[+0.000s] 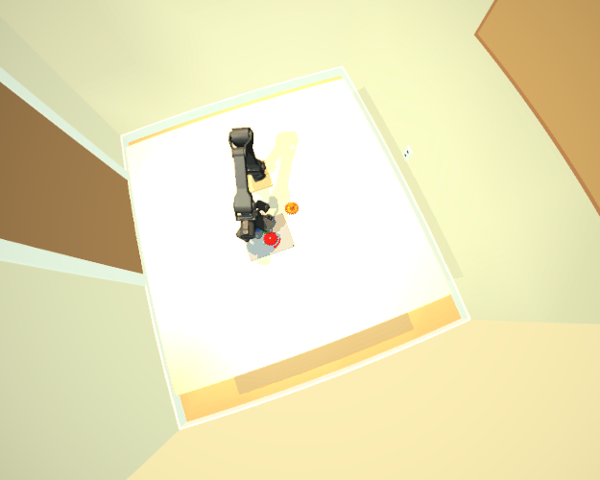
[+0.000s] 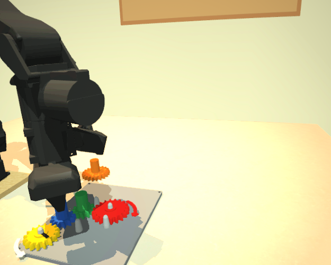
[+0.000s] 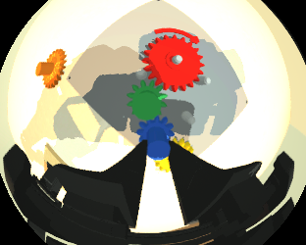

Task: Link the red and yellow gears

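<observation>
Now: the blue gear 10 mm below my gripper tip. From my gripper tip the other things lie so: yellow gear: 40 mm to the right, 20 mm below, 10 mm behind; green gear: 30 mm to the left, 20 mm ahead, 10 mm below; white arrow: 60 mm to the right, 40 mm behind, 30 mm below.
</observation>
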